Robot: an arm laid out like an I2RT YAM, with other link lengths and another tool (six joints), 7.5 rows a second.
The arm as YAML. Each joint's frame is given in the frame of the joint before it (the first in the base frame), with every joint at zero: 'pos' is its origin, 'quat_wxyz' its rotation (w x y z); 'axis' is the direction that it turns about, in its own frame. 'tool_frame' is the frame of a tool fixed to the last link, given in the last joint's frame.
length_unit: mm
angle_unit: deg
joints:
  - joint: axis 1
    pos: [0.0, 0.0, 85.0]
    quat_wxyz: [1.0, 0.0, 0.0, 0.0]
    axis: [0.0, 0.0, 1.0]
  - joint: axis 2
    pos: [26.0, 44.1, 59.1]
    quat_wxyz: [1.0, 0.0, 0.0, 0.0]
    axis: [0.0, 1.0, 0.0]
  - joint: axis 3
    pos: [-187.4, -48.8, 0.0]
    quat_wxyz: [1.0, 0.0, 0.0, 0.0]
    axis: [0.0, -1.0, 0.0]
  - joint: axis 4
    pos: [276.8, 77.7, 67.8]
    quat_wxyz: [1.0, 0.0, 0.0, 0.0]
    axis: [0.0, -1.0, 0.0]
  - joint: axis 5
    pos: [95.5, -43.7, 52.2]
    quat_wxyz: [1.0, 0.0, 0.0, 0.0]
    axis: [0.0, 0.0, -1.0]
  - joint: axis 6
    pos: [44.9, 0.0, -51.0]
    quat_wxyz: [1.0, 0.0, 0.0, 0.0]
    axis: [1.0, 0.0, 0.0]
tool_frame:
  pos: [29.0, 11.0, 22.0]
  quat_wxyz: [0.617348, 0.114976, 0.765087, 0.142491]
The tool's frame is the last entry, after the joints.
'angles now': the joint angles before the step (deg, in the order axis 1, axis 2, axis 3, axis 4, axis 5, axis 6). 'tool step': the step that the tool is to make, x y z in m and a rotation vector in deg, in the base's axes. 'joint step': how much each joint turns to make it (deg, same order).
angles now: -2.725, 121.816, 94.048, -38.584, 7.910, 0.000
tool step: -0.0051, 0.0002, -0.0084, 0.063, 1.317, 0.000
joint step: -0.006, -0.013, -1.343, 0.012, -0.002, -0.005
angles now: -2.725, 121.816, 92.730, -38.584, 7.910, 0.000
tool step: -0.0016, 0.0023, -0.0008, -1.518, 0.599, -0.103
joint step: 0.519, -0.013, -0.020, -0.525, 1.663, -0.003
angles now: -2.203, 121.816, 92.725, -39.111, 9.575, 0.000
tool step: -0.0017, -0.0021, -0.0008, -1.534, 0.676, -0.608
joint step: 0.002, 0.004, 0.012, -0.624, 1.674, -0.004
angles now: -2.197, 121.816, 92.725, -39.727, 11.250, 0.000
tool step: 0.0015, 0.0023, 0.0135, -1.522, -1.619, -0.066
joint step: 0.522, -1.687, -0.014, -0.002, 1.580, -0.005
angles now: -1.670, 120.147, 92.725, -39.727, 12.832, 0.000
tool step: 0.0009, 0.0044, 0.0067, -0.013, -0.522, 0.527
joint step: 0.522, -0.533, 0.505, -0.515, -0.002, -0.005
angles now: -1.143, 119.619, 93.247, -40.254, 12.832, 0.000
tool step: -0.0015, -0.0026, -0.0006, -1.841, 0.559, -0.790
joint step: -0.002, -0.002, -0.008, -0.516, 2.012, -0.002
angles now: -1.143, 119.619, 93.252, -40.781, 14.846, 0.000
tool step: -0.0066, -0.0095, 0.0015, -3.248, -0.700, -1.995
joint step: -0.611, -2.543, -3.420, 1.660, 3.513, -0.003
